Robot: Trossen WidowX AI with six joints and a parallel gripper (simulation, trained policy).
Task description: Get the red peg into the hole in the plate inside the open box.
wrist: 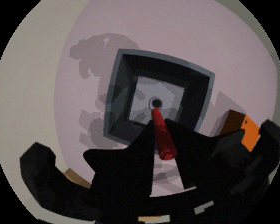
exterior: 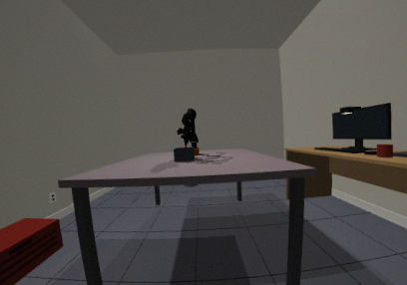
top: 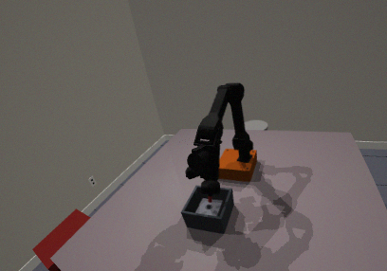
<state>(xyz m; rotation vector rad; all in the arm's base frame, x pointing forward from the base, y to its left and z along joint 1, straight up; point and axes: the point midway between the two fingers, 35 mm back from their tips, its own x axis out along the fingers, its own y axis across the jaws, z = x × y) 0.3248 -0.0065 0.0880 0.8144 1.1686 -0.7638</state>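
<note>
The red peg lies 1 cm above my gripper tip. From my gripper tip the other things lie so: dark box: 10 cm below, 1 cm to the right, 1 cm ahead; grey plate: 8 cm below, 1 cm to the right, 1 cm ahead.
</note>
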